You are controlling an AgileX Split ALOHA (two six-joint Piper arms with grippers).
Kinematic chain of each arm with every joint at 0, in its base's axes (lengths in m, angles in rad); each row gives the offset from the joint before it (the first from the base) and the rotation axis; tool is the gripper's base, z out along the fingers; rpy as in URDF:
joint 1: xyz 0 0 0.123 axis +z
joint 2: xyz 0 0 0 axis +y
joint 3: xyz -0.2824 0 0.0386 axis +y
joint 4: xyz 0.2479 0 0.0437 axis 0.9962 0 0.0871
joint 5: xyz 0 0 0 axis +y
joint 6: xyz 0.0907 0 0.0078 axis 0.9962 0 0.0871
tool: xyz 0 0 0 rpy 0 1.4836 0
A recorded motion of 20 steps. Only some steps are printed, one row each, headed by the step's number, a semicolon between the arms.
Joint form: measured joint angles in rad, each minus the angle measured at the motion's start. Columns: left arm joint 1, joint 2, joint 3, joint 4, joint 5, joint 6; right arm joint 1, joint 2, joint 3, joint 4, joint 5, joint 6.
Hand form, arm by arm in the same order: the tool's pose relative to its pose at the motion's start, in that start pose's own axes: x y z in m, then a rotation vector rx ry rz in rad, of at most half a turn. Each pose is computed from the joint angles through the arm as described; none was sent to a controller.
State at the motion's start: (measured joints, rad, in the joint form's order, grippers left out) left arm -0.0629 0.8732 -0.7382 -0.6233 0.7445 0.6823; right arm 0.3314 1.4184 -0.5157 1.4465 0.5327 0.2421
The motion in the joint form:
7: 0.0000 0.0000 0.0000 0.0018 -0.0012 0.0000; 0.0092 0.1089 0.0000 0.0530 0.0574 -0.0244
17: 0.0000 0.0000 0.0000 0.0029 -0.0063 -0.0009; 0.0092 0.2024 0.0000 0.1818 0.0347 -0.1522
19: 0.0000 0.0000 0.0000 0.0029 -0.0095 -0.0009; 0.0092 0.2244 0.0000 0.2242 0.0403 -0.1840
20: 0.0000 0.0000 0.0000 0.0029 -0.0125 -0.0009; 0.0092 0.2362 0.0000 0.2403 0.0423 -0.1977
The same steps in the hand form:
7: 0.0000 0.0002 0.0000 -0.0017 -0.0002 0.0013; -0.0051 -0.0102 0.0206 0.0819 0.0567 0.0719
17: -0.0003 0.0005 0.0000 -0.0055 -0.0037 0.0012; -0.0175 -0.0151 0.0376 0.0881 0.0327 0.1019
19: -0.0006 0.0007 0.0000 -0.0075 -0.0061 0.0012; -0.0196 -0.0160 0.0416 0.0840 0.0359 0.1179
20: -0.0008 0.0009 0.0000 -0.0094 -0.0085 0.0012; -0.0208 -0.0168 0.0437 0.0852 0.0364 0.1241

